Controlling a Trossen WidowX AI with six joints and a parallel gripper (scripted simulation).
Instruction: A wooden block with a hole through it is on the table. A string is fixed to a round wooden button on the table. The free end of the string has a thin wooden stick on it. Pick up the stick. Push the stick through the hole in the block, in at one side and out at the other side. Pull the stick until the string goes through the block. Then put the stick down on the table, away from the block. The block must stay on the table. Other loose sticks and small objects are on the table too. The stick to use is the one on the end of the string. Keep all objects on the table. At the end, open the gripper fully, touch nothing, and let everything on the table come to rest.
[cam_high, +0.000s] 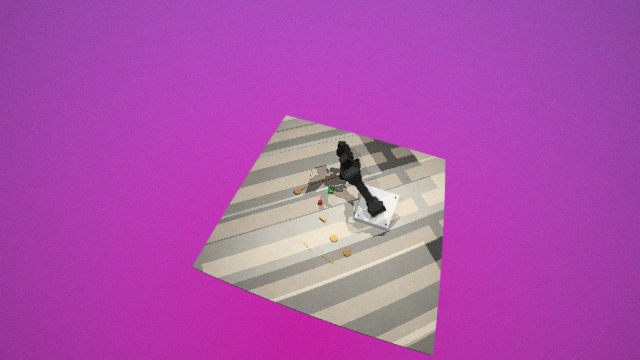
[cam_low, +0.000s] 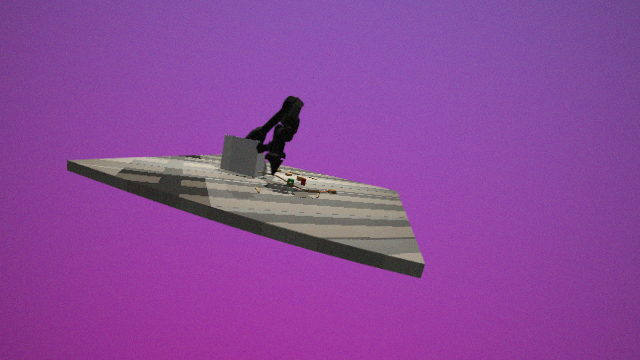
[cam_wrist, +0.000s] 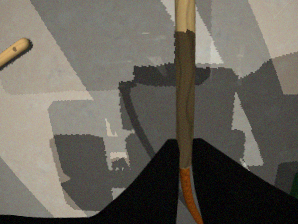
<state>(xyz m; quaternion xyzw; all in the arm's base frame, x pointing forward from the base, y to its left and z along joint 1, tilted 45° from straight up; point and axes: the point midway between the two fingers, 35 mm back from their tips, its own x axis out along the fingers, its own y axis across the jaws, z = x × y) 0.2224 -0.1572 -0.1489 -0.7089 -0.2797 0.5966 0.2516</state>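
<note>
Now: the green block 12 cm to the left of my gripper tip, 6 cm ahead of it and 4 cm below it. The rest, counted from my gripper tip: thin wooden stick: 1 cm behind; then red object: 22 cm to the left, 11 cm ahead, 4 cm below; then round wooden button: 26 cm ahead, 17 cm to the left, 4 cm below.
</note>
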